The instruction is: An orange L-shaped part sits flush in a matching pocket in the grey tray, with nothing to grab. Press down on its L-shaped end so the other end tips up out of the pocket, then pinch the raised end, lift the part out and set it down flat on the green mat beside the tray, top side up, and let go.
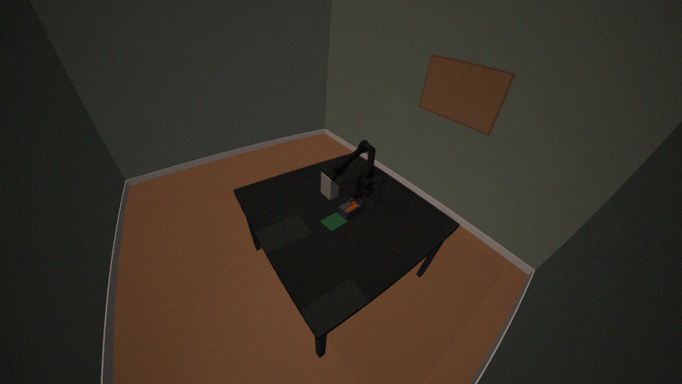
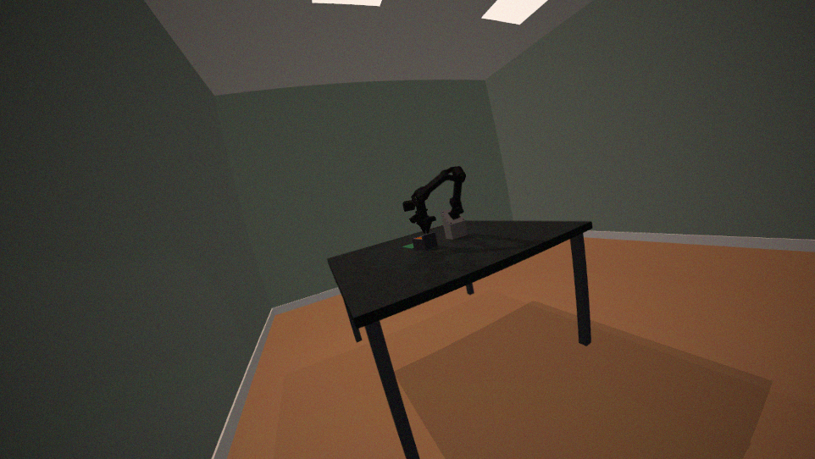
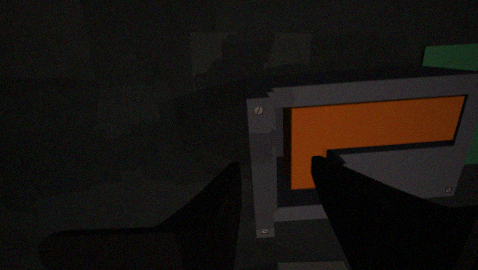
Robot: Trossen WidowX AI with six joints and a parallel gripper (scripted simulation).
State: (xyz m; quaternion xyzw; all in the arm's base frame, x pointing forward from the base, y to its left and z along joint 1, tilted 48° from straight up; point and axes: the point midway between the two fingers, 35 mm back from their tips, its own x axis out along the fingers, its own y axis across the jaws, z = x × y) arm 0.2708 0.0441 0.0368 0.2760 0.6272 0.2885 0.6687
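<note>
Now: the orange L-shaped part 50 mm to the right of my gripper tip, 50 mm below it and 10 mm behind it. Also, from my gripper tip: green mat 220 mm to the right, 110 mm below.
</note>
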